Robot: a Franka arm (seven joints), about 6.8 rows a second.
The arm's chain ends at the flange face. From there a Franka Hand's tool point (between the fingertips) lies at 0.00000 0.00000 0.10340 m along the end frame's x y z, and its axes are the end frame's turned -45 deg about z.
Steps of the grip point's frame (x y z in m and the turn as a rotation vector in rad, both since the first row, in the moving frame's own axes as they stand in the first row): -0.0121, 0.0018, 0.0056, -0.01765, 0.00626, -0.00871; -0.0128, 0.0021, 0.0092, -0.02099, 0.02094, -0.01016; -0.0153, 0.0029, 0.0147, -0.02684, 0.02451, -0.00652; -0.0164, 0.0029, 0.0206, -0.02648, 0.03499, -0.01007; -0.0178, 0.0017, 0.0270, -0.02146, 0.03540, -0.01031
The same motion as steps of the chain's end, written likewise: -0.0090, 0.0090, 0.0056, -0.00805, 0.01691, -0.00871; -0.0106, 0.0105, 0.0092, -0.00004, 0.02965, -0.01016; -0.0125, 0.0127, 0.0148, -0.00165, 0.03631, -0.00652; -0.0140, 0.0143, 0.0207, 0.00602, 0.04347, -0.01007; -0.0155, 0.0148, 0.0271, 0.00986, 0.04021, -0.01031
